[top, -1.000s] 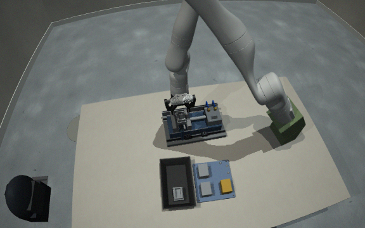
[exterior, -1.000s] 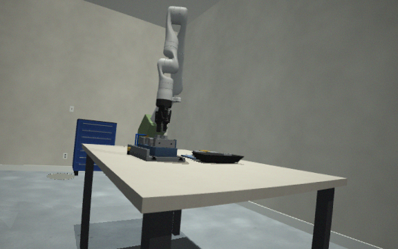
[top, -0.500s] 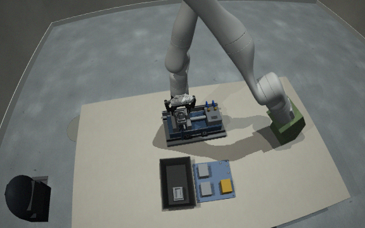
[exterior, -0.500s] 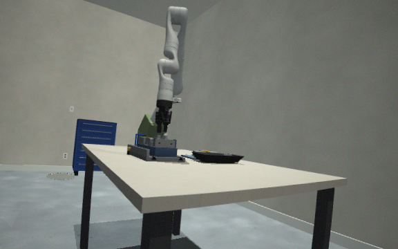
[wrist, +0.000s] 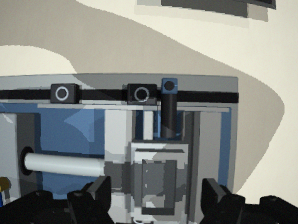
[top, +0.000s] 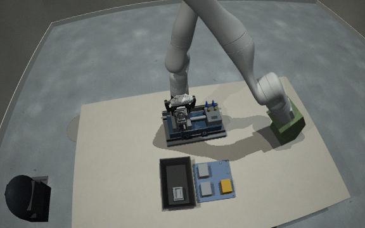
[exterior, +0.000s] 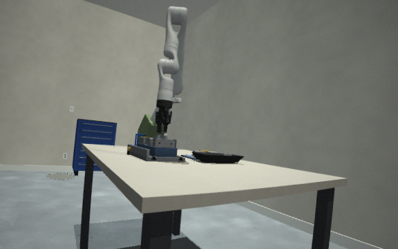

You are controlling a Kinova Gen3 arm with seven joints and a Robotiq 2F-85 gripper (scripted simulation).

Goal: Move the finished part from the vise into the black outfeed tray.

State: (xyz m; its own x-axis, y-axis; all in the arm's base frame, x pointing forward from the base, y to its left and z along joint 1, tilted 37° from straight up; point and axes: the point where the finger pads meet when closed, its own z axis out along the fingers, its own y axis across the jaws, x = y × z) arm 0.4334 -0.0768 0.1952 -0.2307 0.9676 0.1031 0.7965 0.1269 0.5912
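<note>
Right now my hand is 100 mm above the blue vise, 60 mm past it and 10 mm to the left of it. Round my hand: yellow block: 310 mm to the left, 230 mm behind, 110 mm below; blue plate: 270 mm to the left, 180 mm behind, 130 mm below.
</note>
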